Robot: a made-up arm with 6 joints.
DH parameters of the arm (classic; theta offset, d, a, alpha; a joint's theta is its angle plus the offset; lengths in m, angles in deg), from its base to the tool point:
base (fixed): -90 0.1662 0 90
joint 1: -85.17 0 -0.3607 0
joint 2: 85.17 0.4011 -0.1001 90
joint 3: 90 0.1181 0.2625 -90
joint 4: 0 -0.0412 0.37 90
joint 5: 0 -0.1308 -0.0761 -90
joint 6: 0 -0.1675 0.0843 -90
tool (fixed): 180 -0.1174 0 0
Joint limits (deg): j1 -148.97..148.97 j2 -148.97..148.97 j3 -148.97..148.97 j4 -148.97..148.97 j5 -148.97..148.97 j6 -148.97..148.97
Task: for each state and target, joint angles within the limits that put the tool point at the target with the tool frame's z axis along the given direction. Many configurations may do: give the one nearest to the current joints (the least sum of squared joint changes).
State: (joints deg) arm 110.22 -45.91 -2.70 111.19 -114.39 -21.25
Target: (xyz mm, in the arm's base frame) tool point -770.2 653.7 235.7 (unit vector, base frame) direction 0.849 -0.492 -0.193
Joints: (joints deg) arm 87.71 -56.61 -7.65 77.23 -143.60 -46.68
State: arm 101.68 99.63 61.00 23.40 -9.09 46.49
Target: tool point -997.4 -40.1 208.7 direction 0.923 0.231 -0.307
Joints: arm 90.76 101.11 45.51 -13.86 -27.14 87.64
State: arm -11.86 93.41 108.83 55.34 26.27 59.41
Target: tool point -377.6 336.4 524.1 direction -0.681 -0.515 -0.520
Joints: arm -42.08 83.29 129.71 74.40 30.82 75.17
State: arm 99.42 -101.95 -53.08 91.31 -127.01 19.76
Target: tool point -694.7 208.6 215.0 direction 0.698 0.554 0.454
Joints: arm 90.55 -109.35 -50.10 69.07 -136.04 -8.72
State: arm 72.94 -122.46 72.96 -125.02 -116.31 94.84
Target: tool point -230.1 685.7 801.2 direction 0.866 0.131 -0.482
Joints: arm 59.35 -148.97 124.31 -103.68 -96.30 83.11
